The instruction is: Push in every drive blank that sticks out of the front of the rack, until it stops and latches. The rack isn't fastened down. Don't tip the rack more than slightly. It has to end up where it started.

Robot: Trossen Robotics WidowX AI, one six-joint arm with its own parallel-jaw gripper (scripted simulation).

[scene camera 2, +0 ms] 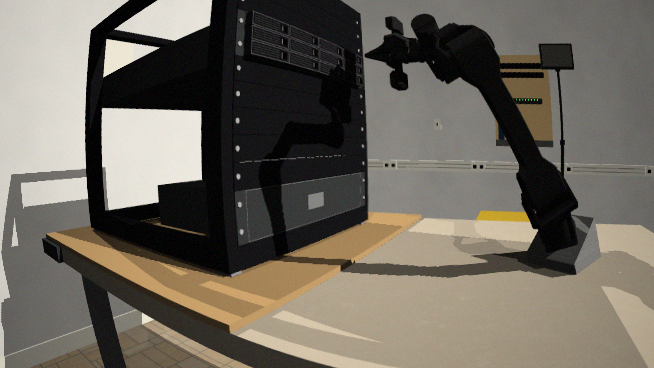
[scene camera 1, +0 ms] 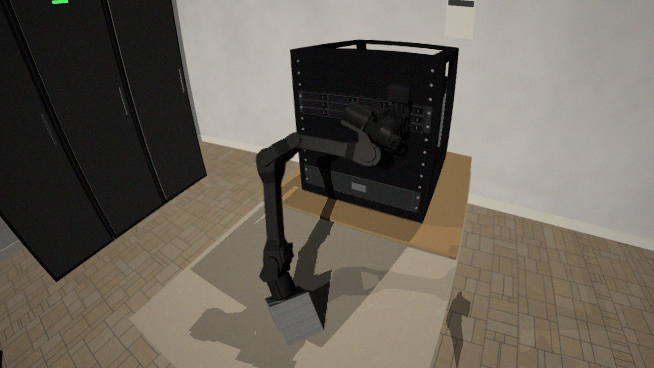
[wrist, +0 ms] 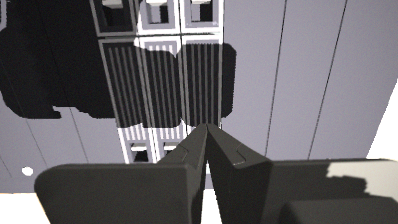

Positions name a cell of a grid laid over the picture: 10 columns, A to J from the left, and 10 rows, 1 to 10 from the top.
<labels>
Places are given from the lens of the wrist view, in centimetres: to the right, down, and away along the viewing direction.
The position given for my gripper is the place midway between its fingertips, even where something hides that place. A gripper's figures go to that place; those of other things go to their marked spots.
my gripper (wrist: F6): 0, 1, 11
ribbed drive blank (wrist: F3): 0, -4, 12
</labels>
